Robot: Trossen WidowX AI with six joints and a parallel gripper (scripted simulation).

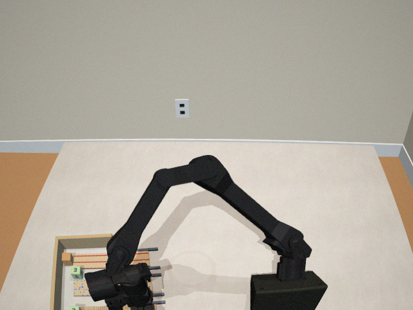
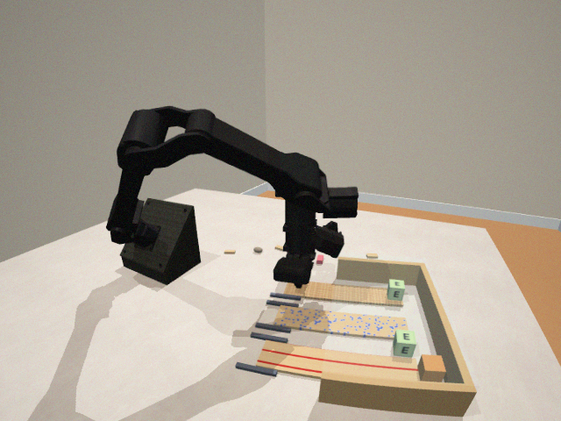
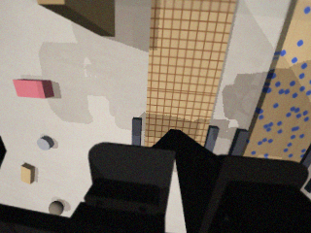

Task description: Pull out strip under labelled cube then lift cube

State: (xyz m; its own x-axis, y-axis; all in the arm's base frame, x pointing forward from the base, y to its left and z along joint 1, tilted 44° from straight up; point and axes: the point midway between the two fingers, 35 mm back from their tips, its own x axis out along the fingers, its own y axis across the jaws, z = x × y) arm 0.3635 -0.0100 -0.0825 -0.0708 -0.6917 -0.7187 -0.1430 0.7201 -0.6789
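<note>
Now: gripper tip 90 mm short of the grid strip and 10 mm to the right of it. The rest, counted from my gripper tip: tan block: 160 mm to the left, 110 mm behind; grey disc: 130 mm to the left, 50 mm behind; pink block: 130 mm to the left, 10 mm ahead.
</note>
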